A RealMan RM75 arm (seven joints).
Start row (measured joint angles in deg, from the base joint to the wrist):
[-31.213, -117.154, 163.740, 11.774, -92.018, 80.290, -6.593]
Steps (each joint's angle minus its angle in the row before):
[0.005, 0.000, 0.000, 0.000, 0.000, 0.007, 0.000]
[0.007, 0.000, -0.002, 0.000, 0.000, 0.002, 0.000]
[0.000, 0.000, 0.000, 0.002, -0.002, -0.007, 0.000]
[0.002, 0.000, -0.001, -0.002, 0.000, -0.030, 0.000]
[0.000, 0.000, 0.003, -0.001, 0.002, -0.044, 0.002]
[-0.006, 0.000, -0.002, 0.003, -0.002, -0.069, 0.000]
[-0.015, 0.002, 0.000, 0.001, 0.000, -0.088, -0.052]
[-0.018, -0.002, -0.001, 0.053, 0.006, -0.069, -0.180]
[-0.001, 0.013, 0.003, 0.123, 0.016, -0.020, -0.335]
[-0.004, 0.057, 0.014, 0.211, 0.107, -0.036, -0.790]
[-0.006, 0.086, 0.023, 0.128, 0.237, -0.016, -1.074]
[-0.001, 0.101, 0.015, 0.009, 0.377, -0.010, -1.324]
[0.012, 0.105, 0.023, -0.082, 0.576, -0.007, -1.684]
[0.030, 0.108, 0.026, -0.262, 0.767, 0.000, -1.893]
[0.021, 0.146, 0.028, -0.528, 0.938, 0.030, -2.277]
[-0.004, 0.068, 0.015, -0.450, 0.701, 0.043, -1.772]
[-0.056, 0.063, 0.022, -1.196, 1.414, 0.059, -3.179]
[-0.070, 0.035, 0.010, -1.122, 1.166, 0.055, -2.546]
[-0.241, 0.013, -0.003, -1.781, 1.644, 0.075, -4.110]
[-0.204, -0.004, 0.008, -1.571, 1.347, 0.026, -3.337]
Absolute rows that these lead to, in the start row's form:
[-31.208, -117.154, 163.740, 11.774, -92.018, 80.297, -6.593]
[-31.201, -117.154, 163.738, 11.774, -92.018, 80.299, -6.593]
[-31.201, -117.154, 163.738, 11.776, -92.020, 80.292, -6.593]
[-31.199, -117.154, 163.737, 11.774, -92.020, 80.262, -6.593]
[-31.199, -117.154, 163.740, 11.773, -92.018, 80.218, -6.591]
[-31.205, -117.154, 163.738, 11.776, -92.020, 80.149, -6.591]
[-31.220, -117.152, 163.738, 11.777, -92.020, 80.061, -6.643]
[-31.238, -117.154, 163.737, 11.830, -92.014, 79.992, -6.823]
[-31.239, -117.141, 163.740, 11.953, -91.998, 79.972, -7.158]
[-31.243, -117.084, 163.754, 12.164, -91.891, 79.936, -7.948]
[-31.249, -116.998, 163.777, 12.292, -91.654, 79.920, -9.022]
[-31.250, -116.897, 163.792, 12.301, -91.277, 79.910, -10.346]
[-31.238, -116.792, 163.815, 12.219, -90.701, 79.903, -12.030]
[-31.208, -116.684, 163.841, 11.957, -89.934, 79.903, -13.923]
[-31.187, -116.538, 163.869, 11.429, -88.996, 79.933, -16.200]
[-31.191, -116.470, 163.884, 10.979, -88.295, 79.976, -17.972]
[-31.247, -116.407, 163.906, 9.783, -86.881, 80.035, -21.151]
[-31.317, -116.372, 163.916, 8.661, -85.715, 80.090, -23.697]
[-31.558, -116.359, 163.913, 6.880, -84.071, 80.165, -27.807]
[-31.762, -116.363, 163.921, 5.309, -82.724, 80.191, -31.144]

